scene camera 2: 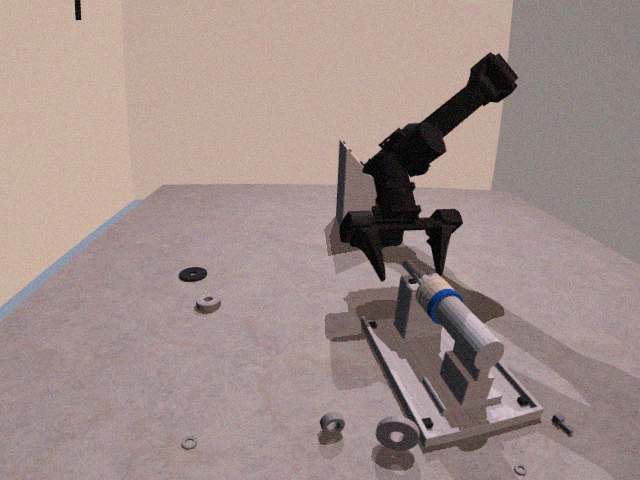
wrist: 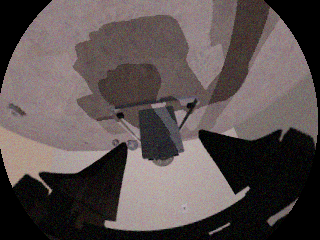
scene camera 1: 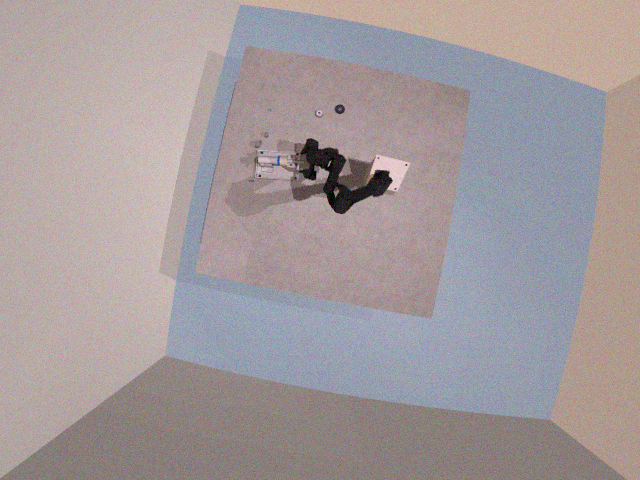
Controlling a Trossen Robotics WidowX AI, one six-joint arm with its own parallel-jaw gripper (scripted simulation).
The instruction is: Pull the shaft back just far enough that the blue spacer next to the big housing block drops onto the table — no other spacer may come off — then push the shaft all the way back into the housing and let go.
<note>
My gripper [scene camera 2: 412, 278] is open and holds nothing. Further things: a housing fixture [scene camera 2: 449, 378].
My gripper is seen too in the wrist view [wrist: 163, 140]. The housing fixture shows as well in the wrist view [wrist: 150, 122] and in scene camera 1 [scene camera 1: 267, 167].
</note>
